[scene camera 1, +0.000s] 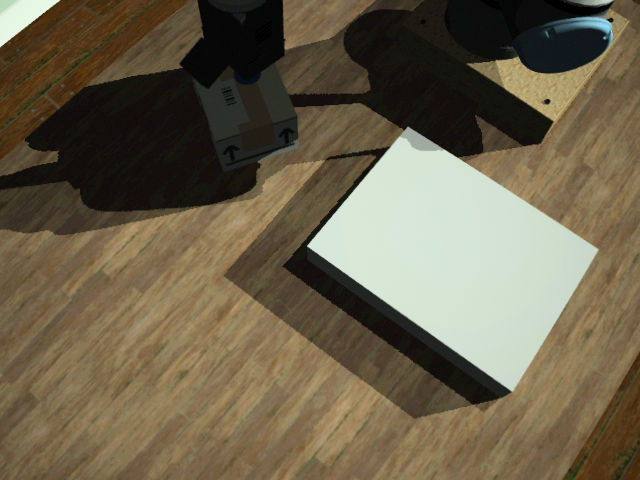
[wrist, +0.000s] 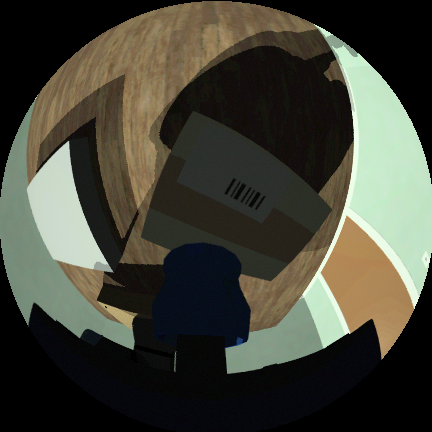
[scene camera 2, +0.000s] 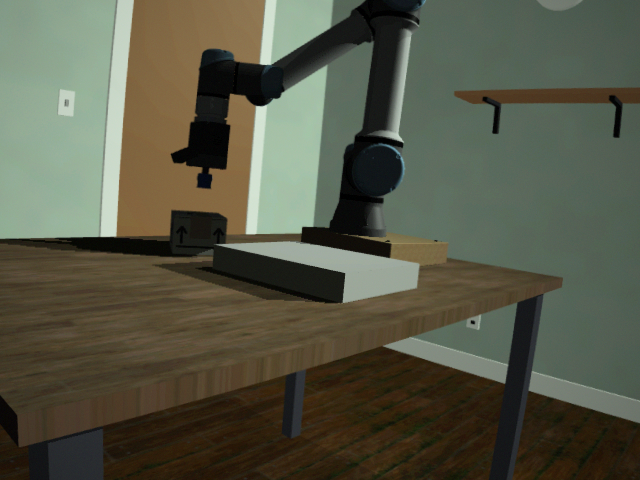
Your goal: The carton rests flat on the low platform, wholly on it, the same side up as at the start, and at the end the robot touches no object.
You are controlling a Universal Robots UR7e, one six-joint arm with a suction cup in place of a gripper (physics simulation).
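Places are measured from the arm's base along level axes (x ahead, y left, z up), in metres.
Pixels of known places: end effector, tool point: (wrist: 201, 272) (scene camera 2: 203, 187); arm's base, origin of the base link: (scene camera 1: 490, 23) (scene camera 2: 357, 232).
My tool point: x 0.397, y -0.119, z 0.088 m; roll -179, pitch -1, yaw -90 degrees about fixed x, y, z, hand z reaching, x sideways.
Note:
For each thing: its middle in the pictures, then the offset to it from my tool point. Level surfaces: height alone.
- carton, body centre: (wrist: 238, 202) (scene camera 1: 242, 101) (scene camera 2: 196, 231) dy -0.039, dx -0.010, dz -0.107 m
- low white platform, body centre: (scene camera 1: 453, 254) (scene camera 2: 314, 266) (wrist: 56, 216) dy +0.340, dx -0.067, dz -0.127 m
- same table, its level: dz -0.151 m
The carton (scene camera 1: 266, 111) (scene camera 2: 199, 232) (wrist: 240, 175) stands upright on the table, apart from the platform, in the arm's shadow. Its side shows two up arrows; its top has brown tape and a barcode label. The low white platform (scene camera 1: 444, 232) (scene camera 2: 310, 255) (wrist: 60, 215) has a bare top. My gripper, a blue suction cup (scene camera 1: 247, 78) (scene camera 2: 204, 186) (wrist: 202, 250), is open, with suction off. In scene camera 2 a gap shows between the cup and the carton's top. The cup hides part of the carton's near edge in the wrist view.
The arm's base stands on a wooden block (scene camera 1: 532, 87) (scene camera 2: 418, 252) behind the platform, on the same table (scene camera 1: 155, 335) (scene camera 2: 129, 330). A shelf (scene camera 2: 547, 96) hangs on the wall at the right. A brown door (scene camera 2: 155, 129) (wrist: 370, 260) shows beyond the table.

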